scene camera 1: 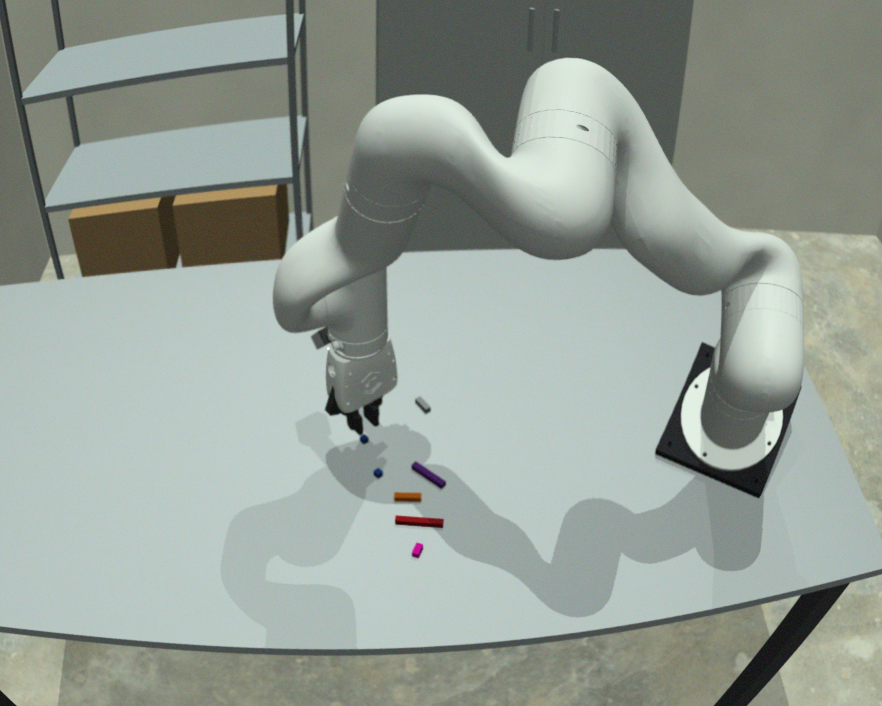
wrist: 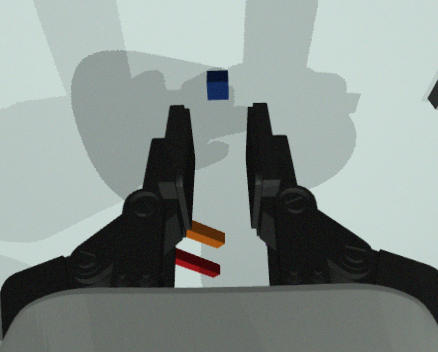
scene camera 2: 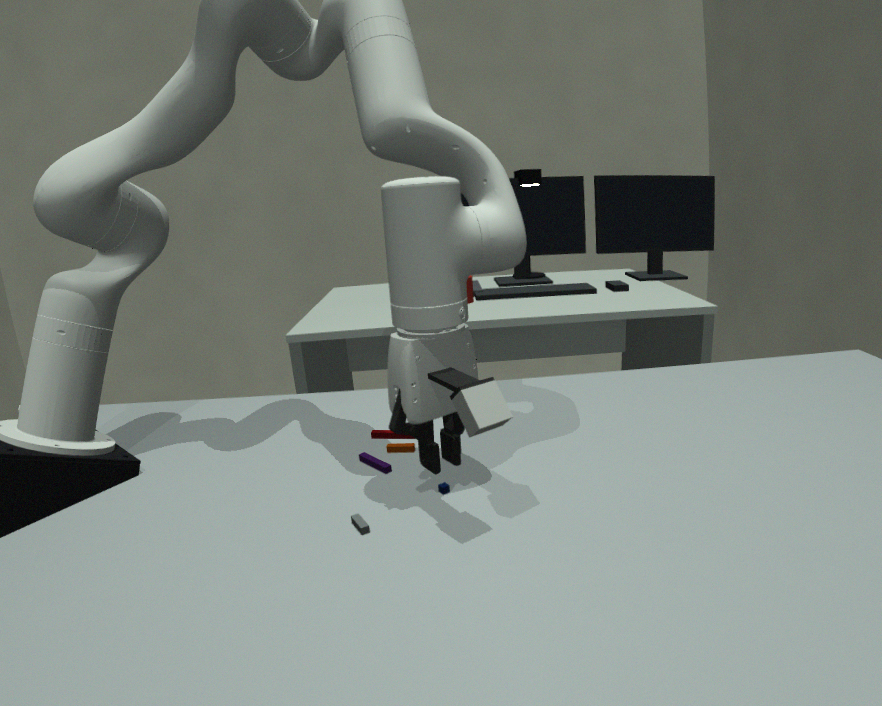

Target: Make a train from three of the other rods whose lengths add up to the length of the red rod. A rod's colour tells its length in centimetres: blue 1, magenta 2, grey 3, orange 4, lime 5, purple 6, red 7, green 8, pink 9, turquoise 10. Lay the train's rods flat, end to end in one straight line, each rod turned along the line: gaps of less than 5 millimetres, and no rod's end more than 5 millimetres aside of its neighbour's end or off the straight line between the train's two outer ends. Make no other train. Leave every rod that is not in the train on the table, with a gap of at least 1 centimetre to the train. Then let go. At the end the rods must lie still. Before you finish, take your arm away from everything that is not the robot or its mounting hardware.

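Visible: my gripper [scene camera 2: 441,465]; the gripper is likewise visible at [scene camera 1: 363,425] and, in addition, the gripper at [wrist: 219,131].
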